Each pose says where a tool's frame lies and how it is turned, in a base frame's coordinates. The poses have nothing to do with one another.
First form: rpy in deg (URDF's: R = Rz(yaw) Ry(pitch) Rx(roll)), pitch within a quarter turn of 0, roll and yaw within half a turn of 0; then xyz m.
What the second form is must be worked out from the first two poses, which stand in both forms.
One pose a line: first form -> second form
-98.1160 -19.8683 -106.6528 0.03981 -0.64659 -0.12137 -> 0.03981 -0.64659 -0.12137 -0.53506 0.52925 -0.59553 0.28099
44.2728 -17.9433 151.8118 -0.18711 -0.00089 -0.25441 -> -0.18711 -0.00089 -0.25441 0.23074 0.32582 0.90172 0.16581
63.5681 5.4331 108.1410 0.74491 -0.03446 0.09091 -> 0.74491 -0.03446 0.09091 0.27610 0.44967 0.67289 0.51845
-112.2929 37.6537 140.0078 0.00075 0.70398 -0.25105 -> 0.00075 0.70398 -0.25105 0.43772 0.67717 -0.58713 0.07154
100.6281 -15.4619 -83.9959 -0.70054 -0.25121 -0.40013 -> -0.70054 -0.25121 -0.40013 0.50923 -0.57407 -0.34646 0.53953
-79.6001 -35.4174 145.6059 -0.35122 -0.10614 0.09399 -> -0.35122 -0.10614 0.09399 0.04296 -0.65161 0.64159 0.40239
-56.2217 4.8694 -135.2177 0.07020 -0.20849 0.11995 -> 0.07020 -0.20849 0.11995 -0.14468 0.44953 -0.80718 0.35420
